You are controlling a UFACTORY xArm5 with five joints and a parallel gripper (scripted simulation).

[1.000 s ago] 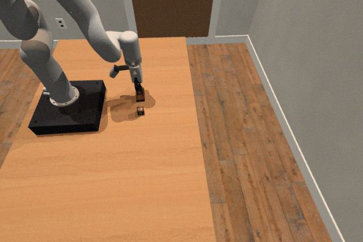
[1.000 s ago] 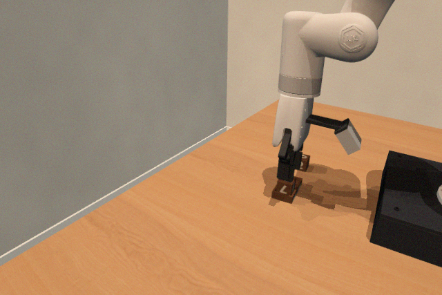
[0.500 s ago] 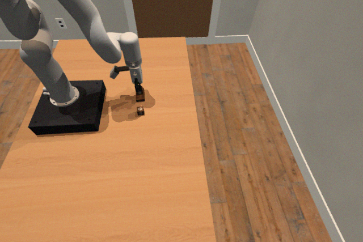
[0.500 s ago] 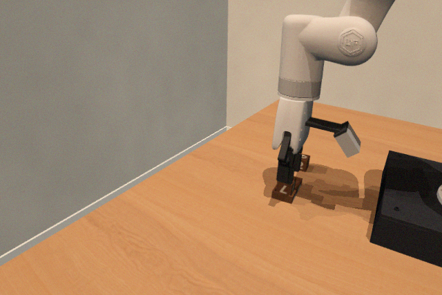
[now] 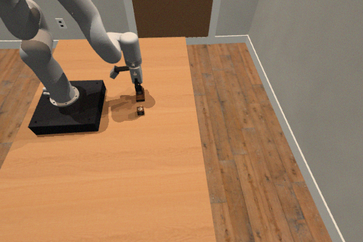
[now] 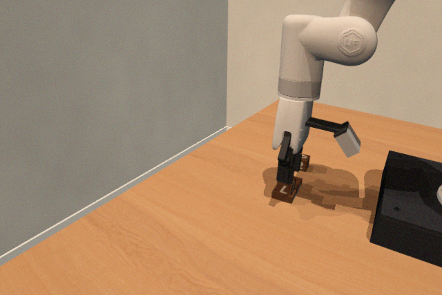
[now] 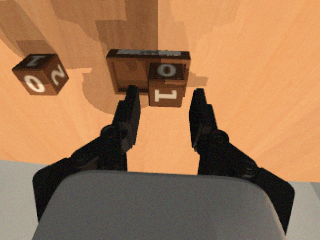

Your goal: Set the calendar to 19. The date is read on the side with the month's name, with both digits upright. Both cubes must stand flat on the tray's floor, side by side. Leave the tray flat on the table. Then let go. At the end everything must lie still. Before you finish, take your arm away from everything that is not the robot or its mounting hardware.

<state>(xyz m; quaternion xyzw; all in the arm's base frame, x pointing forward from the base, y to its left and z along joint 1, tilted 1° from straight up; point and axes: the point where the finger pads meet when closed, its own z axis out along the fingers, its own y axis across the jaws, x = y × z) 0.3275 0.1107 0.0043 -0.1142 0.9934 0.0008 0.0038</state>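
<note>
The tray is 60 mm below my hand and 20 mm to the right of it. Also, from my hand: brown date cube 120 mm to the right, 50 mm below, 30 mm ahead.
</note>
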